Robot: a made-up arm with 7 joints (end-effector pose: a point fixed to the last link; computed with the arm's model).
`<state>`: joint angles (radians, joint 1 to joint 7).
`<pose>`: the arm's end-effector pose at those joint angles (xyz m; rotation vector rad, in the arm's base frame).
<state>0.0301 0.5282 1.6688 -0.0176 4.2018 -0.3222 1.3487</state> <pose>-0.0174 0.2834 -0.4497 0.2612 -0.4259 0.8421</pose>
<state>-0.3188 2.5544 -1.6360 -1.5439 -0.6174 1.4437 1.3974</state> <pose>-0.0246 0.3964 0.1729 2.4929 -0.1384 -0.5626</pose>
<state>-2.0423 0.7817 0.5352 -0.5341 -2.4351 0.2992 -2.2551</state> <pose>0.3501 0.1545 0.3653 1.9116 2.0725 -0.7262</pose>
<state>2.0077 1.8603 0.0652 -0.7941 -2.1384 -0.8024 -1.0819</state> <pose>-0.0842 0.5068 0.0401 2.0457 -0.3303 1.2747</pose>
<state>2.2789 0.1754 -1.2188 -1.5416 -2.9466 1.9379 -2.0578</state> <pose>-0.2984 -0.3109 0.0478 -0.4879 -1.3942 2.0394</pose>
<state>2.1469 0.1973 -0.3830 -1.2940 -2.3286 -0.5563 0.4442</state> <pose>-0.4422 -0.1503 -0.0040 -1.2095 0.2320 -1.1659</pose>
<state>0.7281 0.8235 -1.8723 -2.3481 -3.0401 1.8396 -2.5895</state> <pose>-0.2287 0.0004 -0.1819 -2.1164 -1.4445 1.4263</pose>
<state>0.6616 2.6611 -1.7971 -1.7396 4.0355 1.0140 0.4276</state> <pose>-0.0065 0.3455 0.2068 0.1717 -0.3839 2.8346</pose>
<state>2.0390 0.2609 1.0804 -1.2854 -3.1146 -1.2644 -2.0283</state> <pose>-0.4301 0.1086 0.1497 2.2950 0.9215 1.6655</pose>
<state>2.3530 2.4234 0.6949 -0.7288 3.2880 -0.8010 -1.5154</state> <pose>0.1490 0.4723 -0.1571 1.6199 -0.2218 -0.1827</pose>
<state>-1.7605 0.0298 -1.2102 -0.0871 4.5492 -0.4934 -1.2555</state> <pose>0.4852 -0.2192 0.0315 -1.0360 -0.6526 1.1630</pose>
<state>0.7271 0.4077 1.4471 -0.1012 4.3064 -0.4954 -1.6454</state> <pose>-0.3488 0.1976 -0.3521 -0.1674 0.4259 -2.0946</pose>
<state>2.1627 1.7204 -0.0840 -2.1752 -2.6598 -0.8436 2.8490</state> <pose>-0.1717 0.2725 -0.0457 -0.3374 1.1295 -1.0000</pose>
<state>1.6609 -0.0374 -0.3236 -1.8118 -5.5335 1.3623 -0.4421</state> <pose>-0.2833 -0.1093 -0.2459 -0.9088 0.6962 0.5056</pose>
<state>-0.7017 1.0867 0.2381 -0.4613 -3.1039 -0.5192 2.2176</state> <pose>0.3148 0.4208 -0.0786 1.1748 -0.3212 -0.4144</pose>
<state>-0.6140 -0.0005 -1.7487 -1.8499 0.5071 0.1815 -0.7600</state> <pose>0.0892 -0.2311 -0.2937 -1.1640 -1.6058 -2.1656</pose>
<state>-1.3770 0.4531 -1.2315 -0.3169 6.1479 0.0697 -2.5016</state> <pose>0.5282 0.0114 -0.0788 -1.4604 -0.7752 1.5973</pose>
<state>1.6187 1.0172 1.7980 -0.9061 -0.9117 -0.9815 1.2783</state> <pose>-0.2657 0.3849 0.1956 1.1685 -0.6289 -0.2234</pose>
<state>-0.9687 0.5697 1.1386 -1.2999 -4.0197 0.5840 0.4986</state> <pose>0.3479 0.3096 -0.0243 2.6583 1.2028 -0.4928</pose>
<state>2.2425 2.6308 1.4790 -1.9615 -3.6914 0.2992 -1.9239</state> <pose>0.2666 0.1488 -0.1994 -0.6712 -0.7832 -1.5612</pose>
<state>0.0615 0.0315 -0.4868 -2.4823 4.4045 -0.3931 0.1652</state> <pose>0.1435 -0.0720 -0.2123 1.4462 -2.3582 -1.3500</pose>
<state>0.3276 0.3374 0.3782 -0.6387 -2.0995 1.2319 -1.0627</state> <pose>-0.0455 0.2190 -0.4744 0.9979 2.0919 -1.7293</pose>
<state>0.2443 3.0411 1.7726 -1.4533 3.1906 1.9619 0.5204</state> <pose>0.0631 -0.1812 0.4028 0.0091 0.3048 -1.1920</pose>
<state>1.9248 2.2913 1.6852 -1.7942 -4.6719 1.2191 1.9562</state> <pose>0.3181 0.2318 -0.0108 0.0485 -0.0828 1.4036</pose>
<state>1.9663 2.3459 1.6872 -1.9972 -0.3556 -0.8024 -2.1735</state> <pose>0.3029 0.1879 -0.0364 -0.8978 0.5943 0.8407</pose>
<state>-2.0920 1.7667 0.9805 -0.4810 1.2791 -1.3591 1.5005</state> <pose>-0.0364 0.4795 0.2249 0.5801 0.3354 0.3226</pose>
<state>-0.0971 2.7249 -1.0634 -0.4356 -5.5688 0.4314 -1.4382</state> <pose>0.0166 0.2890 0.4465 1.5273 1.9800 -0.4546</pose>
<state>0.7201 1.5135 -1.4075 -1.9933 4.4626 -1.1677 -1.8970</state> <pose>-0.1793 0.2499 -0.1851 0.4719 1.5979 0.7766</pose>
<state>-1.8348 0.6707 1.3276 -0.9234 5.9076 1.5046 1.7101</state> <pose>0.3699 0.2448 0.2426 -1.6255 -0.3886 2.1086</pose>
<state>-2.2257 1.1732 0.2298 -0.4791 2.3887 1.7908 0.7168</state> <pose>0.2033 0.2763 0.4052 -1.8795 -0.4739 -0.8987</pose>
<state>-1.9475 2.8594 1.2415 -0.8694 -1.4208 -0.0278 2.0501</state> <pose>-0.4693 0.1879 -0.0663 -0.7224 1.2495 -0.6026</pose>
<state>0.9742 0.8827 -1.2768 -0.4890 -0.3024 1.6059 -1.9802</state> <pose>-0.3959 0.2697 -0.2281 1.1788 -1.7714 1.1079</pose>
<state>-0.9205 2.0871 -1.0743 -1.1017 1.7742 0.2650 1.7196</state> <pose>0.1355 0.4357 0.1756 -0.6642 -1.5577 1.7157</pose>
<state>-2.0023 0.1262 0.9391 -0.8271 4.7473 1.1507 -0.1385</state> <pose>0.4168 -0.0819 0.2877 0.9246 -1.1853 0.3026</pose>
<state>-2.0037 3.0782 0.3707 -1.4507 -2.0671 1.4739 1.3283</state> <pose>-0.4385 0.0644 0.0549 -0.9414 -0.6206 -0.7650</pose>
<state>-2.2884 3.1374 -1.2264 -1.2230 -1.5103 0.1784 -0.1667</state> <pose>-0.2964 0.3697 -0.0402 1.9198 1.1328 -0.0855</pose>
